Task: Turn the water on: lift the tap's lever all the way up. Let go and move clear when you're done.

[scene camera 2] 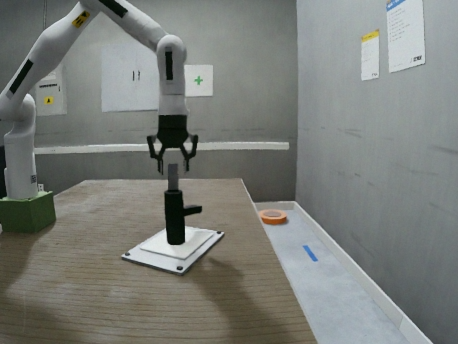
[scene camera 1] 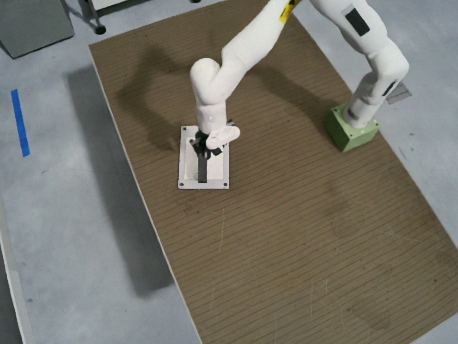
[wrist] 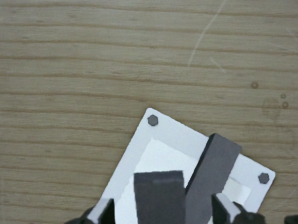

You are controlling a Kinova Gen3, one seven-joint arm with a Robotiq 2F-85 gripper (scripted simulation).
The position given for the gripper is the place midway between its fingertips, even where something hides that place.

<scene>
In view: the gripper [scene camera 2: 173, 173] and a tap [scene camera 2: 181, 243].
</scene>
